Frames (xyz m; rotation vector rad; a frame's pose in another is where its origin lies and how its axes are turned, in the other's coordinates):
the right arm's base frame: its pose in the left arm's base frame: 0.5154 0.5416 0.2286 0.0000 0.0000 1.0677
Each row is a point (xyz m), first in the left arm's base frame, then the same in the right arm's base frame.
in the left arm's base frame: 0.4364 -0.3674 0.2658
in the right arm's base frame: -0.8345 -0.3691 0.0372
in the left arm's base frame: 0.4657 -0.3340 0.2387
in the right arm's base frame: -0.7911 -0.3786 0.0101
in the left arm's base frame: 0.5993 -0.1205 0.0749
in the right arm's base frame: -0.5396 -0.3927 -0.1537
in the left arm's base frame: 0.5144 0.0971 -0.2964
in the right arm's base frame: -0.3899 -0.2134 -0.5250
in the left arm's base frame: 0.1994 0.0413 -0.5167
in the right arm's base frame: -0.5907 0.0356 -0.7453
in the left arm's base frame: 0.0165 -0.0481 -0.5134
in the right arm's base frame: -0.7572 0.1528 -0.7420
